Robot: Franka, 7 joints.
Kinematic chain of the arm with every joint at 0, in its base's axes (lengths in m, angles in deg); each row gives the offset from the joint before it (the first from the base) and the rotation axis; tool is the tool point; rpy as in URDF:
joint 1: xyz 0 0 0.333 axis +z
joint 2: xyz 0 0 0 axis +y
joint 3: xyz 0 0 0.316 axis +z
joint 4: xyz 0.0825 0 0 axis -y
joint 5: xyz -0.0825 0 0.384 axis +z
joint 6: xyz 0 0 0 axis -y
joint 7: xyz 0.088 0 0 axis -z
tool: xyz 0 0 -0.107 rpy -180 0 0
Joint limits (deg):
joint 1: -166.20..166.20
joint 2: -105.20..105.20
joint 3: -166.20..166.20
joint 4: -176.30..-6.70
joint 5: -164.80..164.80
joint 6: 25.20..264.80
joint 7: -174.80..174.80
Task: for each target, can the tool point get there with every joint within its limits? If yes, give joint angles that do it. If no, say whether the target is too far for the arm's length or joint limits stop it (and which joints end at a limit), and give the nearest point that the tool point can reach.
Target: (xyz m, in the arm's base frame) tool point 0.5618 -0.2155 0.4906
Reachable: yes | joints 78.41 -25.48 -93.98 -113.65 -84.04 149.06 134.10
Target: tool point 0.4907 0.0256 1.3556
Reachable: no: too far | nearest point 0.3711 0.0194 1.1063 | short by 0.277 m
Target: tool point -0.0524 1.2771 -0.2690
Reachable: no: too far | nearest point -0.0318 0.7755 -0.0325 | short by 0.555 m
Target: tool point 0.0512 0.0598 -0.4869
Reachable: no: joint limits stop it (at a limit: joint 2) | nearest point 0.0816 0.0953 -0.3368 | short by 0.157 m
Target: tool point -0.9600 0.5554 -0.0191
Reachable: no: too far | nearest point -0.7078 0.4095 0.0734 | short by 0.306 m
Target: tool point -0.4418 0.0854 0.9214
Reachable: yes | joints 61.60 -2.14 90.44 -54.37 -118.61 204.96 -85.26
